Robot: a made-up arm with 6 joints. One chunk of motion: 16 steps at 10 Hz.
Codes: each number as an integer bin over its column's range. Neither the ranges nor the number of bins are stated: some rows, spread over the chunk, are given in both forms.
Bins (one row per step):
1: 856 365 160 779 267 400
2: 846 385 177 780 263 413
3: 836 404 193 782 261 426
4: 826 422 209 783 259 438
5: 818 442 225 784 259 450
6: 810 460 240 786 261 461
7: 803 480 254 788 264 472
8: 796 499 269 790 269 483
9: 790 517 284 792 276 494
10: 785 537 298 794 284 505
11: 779 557 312 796 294 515
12: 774 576 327 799 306 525
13: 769 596 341 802 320 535
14: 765 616 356 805 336 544
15: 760 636 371 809 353 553
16: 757 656 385 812 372 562
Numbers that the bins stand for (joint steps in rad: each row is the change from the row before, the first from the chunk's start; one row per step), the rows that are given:
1: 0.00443 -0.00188 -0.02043 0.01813 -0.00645 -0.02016
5: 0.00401 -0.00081 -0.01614 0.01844 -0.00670 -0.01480
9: 0.00370 0.00025 -0.01224 0.01895 -0.00616 -0.01009
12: 0.00352 0.00107 -0.00940 0.01939 -0.00520 -0.00677
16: 0.00334 0.00219 -0.00556 0.02021 -0.00308 -0.00281
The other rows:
2: 0.00432 -0.00160 -0.01931 0.01819 -0.00658 -0.01876
3: 0.00421 -0.00134 -0.01825 0.01832 -0.00664 -0.01737
4: 0.00410 -0.00109 -0.01719 0.01838 -0.00670 -0.01609
6: 0.00392 -0.00055 -0.01514 0.01857 -0.00664 -0.01362
7: 0.00384 -0.00027 -0.01422 0.01869 -0.00654 -0.01245
8: 0.00376 -0.00001 -0.01323 0.01882 -0.00638 -0.01127
10: 0.00364 0.00053 -0.01131 0.01907 -0.00590 -0.00891
11: 0.00358 0.00081 -0.01039 0.01920 -0.00558 -0.00784
13: 0.00347 0.00135 -0.00847 0.01958 -0.00475 -0.00570
14: 0.00342 0.00163 -0.00748 0.01977 -0.00424 -0.00473
15: 0.00337 0.00191 -0.00649 0.02002 -0.00369 -0.00377

